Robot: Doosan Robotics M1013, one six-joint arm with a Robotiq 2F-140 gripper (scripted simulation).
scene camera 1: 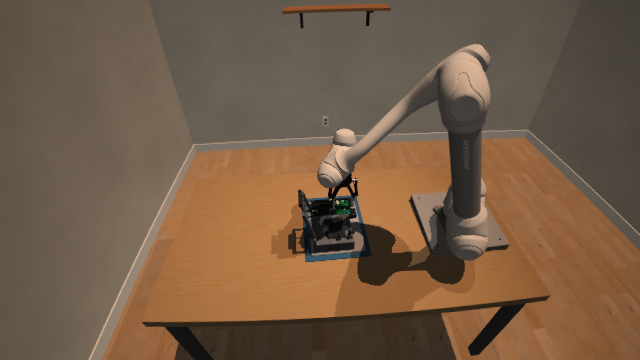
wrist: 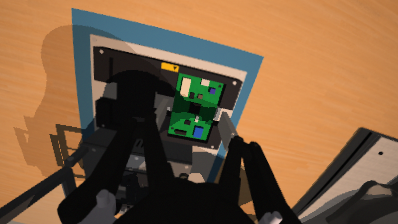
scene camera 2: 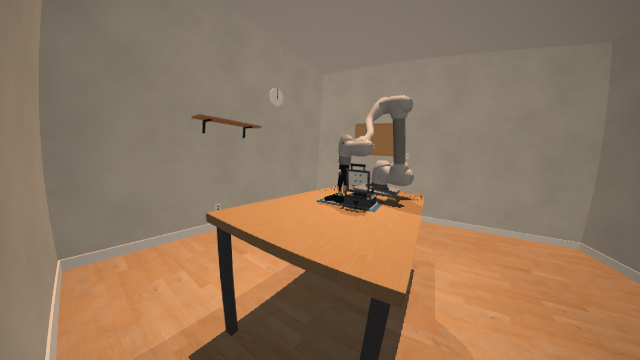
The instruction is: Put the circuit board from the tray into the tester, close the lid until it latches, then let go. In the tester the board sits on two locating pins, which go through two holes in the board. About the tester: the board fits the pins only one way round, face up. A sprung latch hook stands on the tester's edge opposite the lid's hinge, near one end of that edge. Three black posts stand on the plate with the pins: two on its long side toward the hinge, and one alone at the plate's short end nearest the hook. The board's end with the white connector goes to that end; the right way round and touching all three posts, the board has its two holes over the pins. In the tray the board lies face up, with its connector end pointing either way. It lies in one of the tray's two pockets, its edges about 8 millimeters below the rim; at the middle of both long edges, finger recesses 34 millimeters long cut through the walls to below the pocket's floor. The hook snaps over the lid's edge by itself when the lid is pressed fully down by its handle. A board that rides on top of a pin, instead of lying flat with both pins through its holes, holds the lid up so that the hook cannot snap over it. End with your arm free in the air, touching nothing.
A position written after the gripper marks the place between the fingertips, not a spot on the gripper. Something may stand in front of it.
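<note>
The scene shows the gripper (wrist: 194, 113), together with a green circuit board (wrist: 196, 99).
</note>
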